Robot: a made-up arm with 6 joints.
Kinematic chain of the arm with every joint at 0, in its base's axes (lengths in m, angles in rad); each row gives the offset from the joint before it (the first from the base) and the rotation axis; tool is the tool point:
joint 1: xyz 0 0 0.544 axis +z
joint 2: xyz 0.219 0 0 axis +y
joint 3: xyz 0 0 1.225 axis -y
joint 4: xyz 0 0 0.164 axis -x
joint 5: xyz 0.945 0 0 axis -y
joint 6: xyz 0.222 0 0 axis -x
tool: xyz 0 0 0
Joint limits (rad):
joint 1: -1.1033..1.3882
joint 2: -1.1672..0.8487
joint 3: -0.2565..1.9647
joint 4: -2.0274..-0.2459
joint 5: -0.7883..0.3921
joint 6: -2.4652..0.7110
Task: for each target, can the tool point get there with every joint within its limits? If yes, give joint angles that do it. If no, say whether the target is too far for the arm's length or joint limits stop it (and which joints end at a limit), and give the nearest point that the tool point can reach.
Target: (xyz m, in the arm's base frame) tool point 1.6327 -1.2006 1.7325
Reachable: yes | joints -0.6363 0.5489 0.5379 -0.5386 -0.0403 -1.6820
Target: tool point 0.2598 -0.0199 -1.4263
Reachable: no: joint limits stop it (at a limit: joint 2, joint 3, joint 4, joint 5) | nearest point 1.6385 -0.1255 0.3745 | short by 2.270 m
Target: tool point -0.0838 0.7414 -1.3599
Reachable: no: joint limits stop it (at a limit: joint 1, joint 2, joint 3, joint 4, joint 5) | nearest point 0.2606 1.6225 0.3745 | short by 1.976 m
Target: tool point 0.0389 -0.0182 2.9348
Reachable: yes | joints 1.1946 -0.0860 1.4302 -1.2115 0.2075 -1.2845
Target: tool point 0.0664 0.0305 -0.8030
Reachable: no: joint limits stop it (at a limit: joint 2, joint 3, joint 4, joint 5) | nearest point 1.4933 0.6859 0.3745 | short by 1.963 m
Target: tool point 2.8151 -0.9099 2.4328
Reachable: no: too far | nearest point 2.0497 -0.6625 1.9559 | short by 0.935 m
